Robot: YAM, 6 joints.
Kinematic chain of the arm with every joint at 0, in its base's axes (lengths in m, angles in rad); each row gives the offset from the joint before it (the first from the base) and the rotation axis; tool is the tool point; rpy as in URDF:
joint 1: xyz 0 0 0.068 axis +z
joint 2: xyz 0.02 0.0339 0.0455 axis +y
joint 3: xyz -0.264 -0.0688 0 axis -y
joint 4: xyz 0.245 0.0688 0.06 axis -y
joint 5: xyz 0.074 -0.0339 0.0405 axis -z
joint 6: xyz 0.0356 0 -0.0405 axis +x
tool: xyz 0 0 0 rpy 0 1.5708 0
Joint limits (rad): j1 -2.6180..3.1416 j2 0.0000..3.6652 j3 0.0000..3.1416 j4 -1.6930..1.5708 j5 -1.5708..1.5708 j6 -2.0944..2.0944
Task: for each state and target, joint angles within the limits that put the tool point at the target. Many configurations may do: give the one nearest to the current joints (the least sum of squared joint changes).
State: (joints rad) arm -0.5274 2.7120 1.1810 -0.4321 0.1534 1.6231
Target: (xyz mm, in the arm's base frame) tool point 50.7 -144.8 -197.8
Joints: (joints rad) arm -1.1695 3.1092 1.0959 -0.3907 0.2816 1.6231
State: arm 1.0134 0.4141 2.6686 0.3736 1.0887 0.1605
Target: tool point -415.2 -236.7 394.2
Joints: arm 0.4468 0.1550 2.2509 0.2865 1.2775 0.1605
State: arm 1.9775 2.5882 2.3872 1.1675 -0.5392 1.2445
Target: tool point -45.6 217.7 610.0
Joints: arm 1.6974 2.2642 3.1307 1.5708 -0.5217 1.2445
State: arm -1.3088 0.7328 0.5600 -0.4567 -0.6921 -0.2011
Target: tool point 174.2 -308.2 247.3
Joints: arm -1.1151 1.6053 1.0980 -0.1572 -0.6236 -0.2011
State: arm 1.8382 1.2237 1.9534 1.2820 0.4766 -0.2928
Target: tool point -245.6 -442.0 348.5
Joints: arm 1.0358 0.3411 2.4421 1.3685 0.4062 -0.2928
